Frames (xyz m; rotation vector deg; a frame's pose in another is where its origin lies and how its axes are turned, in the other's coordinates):
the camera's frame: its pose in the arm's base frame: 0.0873 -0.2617 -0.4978 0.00 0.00 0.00
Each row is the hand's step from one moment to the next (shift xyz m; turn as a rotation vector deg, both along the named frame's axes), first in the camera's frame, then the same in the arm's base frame.
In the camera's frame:
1: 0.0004 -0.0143 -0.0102 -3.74 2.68 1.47
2: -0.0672 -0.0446 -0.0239 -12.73 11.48 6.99
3: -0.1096 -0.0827 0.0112 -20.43 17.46 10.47
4: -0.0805 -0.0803 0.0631 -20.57 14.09 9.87
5: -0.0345 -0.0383 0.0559 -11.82 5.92 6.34
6: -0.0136 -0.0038 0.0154 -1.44 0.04 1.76
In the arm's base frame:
1: 0.0004 -0.0143 -0.0102 -3.74 2.68 1.47
2: -0.0672 -0.0446 -0.0239 -12.73 11.48 6.99
3: -0.1096 -0.0827 0.0112 -20.43 17.46 10.47
4: -0.0805 -0.0803 0.0631 -20.57 14.09 9.87
5: -0.0345 -0.0383 0.0559 -11.82 5.92 6.34
6: -0.0136 -0.0038 0.0154 -1.44 0.04 1.76

